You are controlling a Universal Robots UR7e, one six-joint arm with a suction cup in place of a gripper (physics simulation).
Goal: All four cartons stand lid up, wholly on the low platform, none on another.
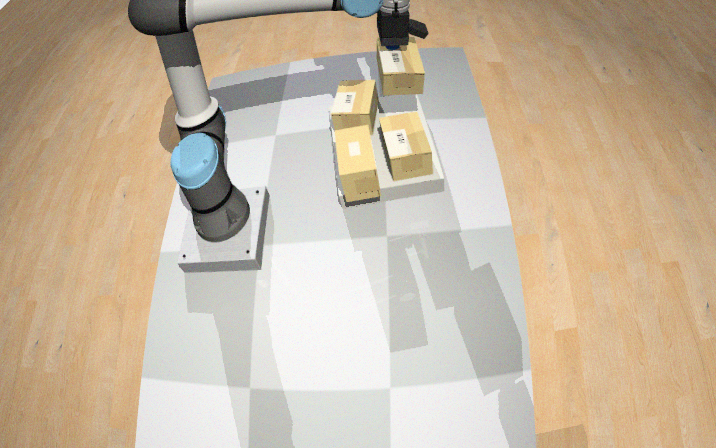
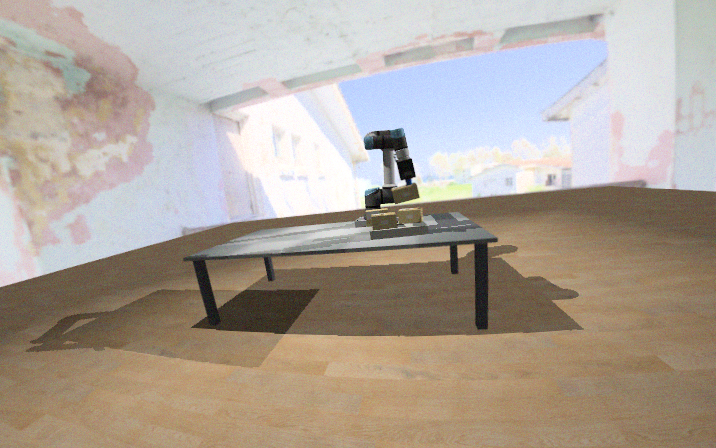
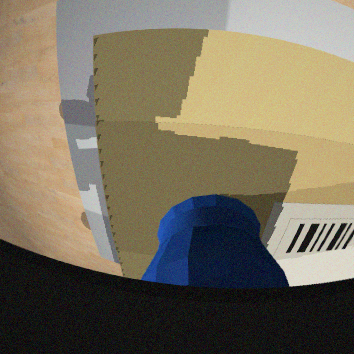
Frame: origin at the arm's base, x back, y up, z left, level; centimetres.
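Where they show: hand, tool point: (image 1: 392,48) (image 3: 204,216); arm's base, link origin: (image 1: 222,216).
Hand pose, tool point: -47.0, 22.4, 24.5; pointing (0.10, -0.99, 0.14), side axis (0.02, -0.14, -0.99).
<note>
Things, the pixels of their top centre, and the offset from my tool point, as dx, dy, dz. Level surfaces: height alone.
- tan carton, top centre: (image 3: 307,255) (image 1: 397,48) (image 2: 404,183) -0.9, +2.1, -3.1
- low platform, top centre: (image 1: 381,137) (image 2: 396,224) +6.2, -21.7, -8.9
- second carton, top centre: (image 1: 404,133) (image 2: 383,214) +1.2, -14.0, -16.4
- table, surface height: dy -26.5
My suction cup (image 1: 392,47) (image 2: 409,182) (image 3: 210,240) holds a tan carton (image 1: 402,73) (image 2: 406,193) (image 3: 260,85) by its barcode-labelled face. This carton hangs tilted above the back right of the low platform (image 1: 414,187) (image 2: 403,231). A second carton (image 1: 417,164) (image 2: 383,220) stands at the platform's front right, barcode label up. A third (image 1: 364,103) (image 2: 410,215) is at the back left, barcode label up. A fourth (image 1: 353,163) is at the front left, showing a small plain white label on top; it seems to reach slightly over the platform's front edge.
The arm's base plate (image 1: 221,253) is bolted to the table (image 1: 322,316) (image 2: 316,244), left of the platform. The forearm (image 1: 264,11) reaches over the table's back part. The held carton is close behind the front right carton and right of the back left one.
</note>
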